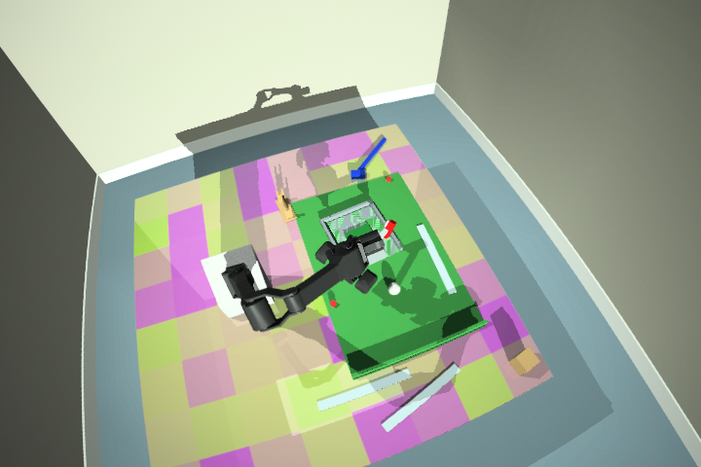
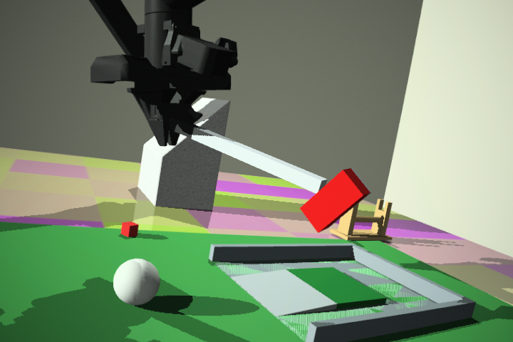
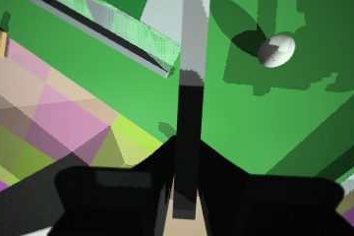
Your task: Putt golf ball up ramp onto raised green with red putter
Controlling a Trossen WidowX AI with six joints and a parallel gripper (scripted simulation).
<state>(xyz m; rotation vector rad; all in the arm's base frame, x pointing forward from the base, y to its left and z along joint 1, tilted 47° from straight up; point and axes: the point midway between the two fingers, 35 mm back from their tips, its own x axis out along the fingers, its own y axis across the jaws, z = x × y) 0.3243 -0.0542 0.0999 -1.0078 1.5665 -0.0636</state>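
Right now my gripper tip is 10 cm short of the red putter, 7 cm to the right of it and 1 cm below it. Also, from my gripper tip: white golf ball (15 cm ahead, 4 cm to the right, 11 cm below); then tan box (45 cm ahead, 44 cm to the right, 11 cm below); then green mat (15 cm ahead, 9 cm to the left, 14 cm below).
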